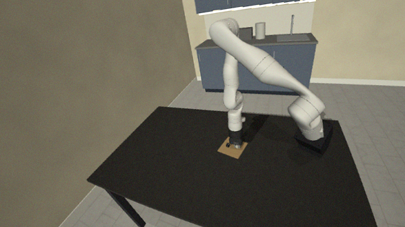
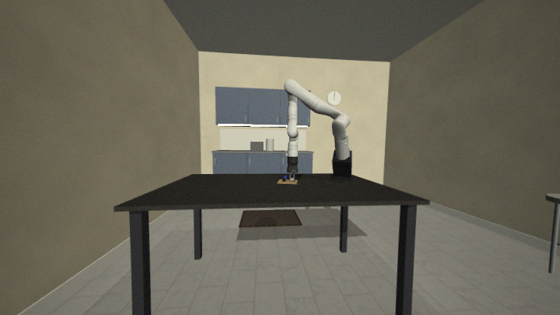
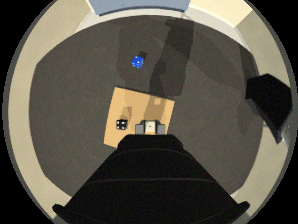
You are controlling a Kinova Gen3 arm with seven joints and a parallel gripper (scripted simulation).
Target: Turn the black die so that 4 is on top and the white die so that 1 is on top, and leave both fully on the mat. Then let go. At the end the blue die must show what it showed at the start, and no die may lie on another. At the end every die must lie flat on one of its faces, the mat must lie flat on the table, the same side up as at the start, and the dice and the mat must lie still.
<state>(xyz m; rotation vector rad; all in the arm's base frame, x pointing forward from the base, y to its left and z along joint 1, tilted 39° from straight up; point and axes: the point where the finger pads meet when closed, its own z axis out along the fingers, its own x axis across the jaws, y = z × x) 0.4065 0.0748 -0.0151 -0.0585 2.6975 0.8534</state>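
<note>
Now: the white die 10 mm below my hand. Also, from my hand: tan mat (30 mm below, 30 mm ahead); black die (60 mm ahead, 10 mm to the left, 10 mm below); blue die (140 mm to the right, 50 mm ahead, 20 mm below).
</note>
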